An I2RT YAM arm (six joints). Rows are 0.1 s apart.
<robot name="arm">
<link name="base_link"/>
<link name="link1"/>
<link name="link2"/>
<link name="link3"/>
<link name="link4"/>
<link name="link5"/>
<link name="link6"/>
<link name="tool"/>
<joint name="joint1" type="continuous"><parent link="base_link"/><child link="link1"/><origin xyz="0.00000 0.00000 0.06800"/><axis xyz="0 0 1"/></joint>
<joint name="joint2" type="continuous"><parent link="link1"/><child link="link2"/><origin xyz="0.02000 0.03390 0.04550"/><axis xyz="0 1 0"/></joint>
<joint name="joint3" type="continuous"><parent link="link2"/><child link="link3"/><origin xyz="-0.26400 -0.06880 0.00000"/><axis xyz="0 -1 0"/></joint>
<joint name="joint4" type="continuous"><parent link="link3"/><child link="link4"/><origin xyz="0.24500 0.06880 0.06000"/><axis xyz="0 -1 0"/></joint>
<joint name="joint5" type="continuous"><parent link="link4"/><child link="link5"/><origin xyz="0.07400 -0.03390 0.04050"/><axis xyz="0 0 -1"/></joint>
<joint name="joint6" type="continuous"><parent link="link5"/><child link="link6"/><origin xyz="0.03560 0.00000 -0.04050"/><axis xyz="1 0 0"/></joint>
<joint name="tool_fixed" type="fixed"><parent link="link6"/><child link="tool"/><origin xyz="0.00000 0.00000 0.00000" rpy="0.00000 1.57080 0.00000"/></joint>
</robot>
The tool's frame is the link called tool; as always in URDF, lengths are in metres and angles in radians. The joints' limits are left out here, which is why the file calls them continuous.
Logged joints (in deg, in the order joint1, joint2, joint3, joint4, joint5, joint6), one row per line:
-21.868, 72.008, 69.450, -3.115, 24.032, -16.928
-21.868, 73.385, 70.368, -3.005, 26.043, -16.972
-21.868, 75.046, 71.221, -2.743, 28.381, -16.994
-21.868, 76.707, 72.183, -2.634, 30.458, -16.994
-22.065, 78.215, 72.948, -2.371, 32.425, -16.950
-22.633, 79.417, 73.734, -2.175, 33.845, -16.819
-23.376, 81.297, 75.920, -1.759, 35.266, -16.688
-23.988, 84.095, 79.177, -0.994, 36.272, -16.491
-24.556, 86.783, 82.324, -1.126, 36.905, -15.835
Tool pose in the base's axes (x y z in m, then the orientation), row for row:
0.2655, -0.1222, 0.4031, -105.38, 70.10, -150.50
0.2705, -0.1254, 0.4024, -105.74, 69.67, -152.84
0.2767, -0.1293, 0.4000, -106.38, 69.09, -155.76
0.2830, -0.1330, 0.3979, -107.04, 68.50, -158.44
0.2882, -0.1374, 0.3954, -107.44, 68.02, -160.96
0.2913, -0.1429, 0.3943, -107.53, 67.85, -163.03
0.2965, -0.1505, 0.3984, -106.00, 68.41, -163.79
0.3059, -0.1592, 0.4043, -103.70, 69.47, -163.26
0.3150, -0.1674, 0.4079, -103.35, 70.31, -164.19
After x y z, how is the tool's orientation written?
As angles about the fixed x, y, z axes (roll, pitch, yaw), in degrees.
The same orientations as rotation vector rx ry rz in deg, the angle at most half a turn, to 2 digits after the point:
22.99, 96.68, -48.93
24.52, 96.88, -50.62
26.30, 97.22, -52.57
27.88, 97.59, -54.31
29.58, 97.81, -56.07
31.29, 97.72, -57.57
33.29, 96.60, -59.13
34.95, 94.98, -60.10
36.51, 94.13, -60.53

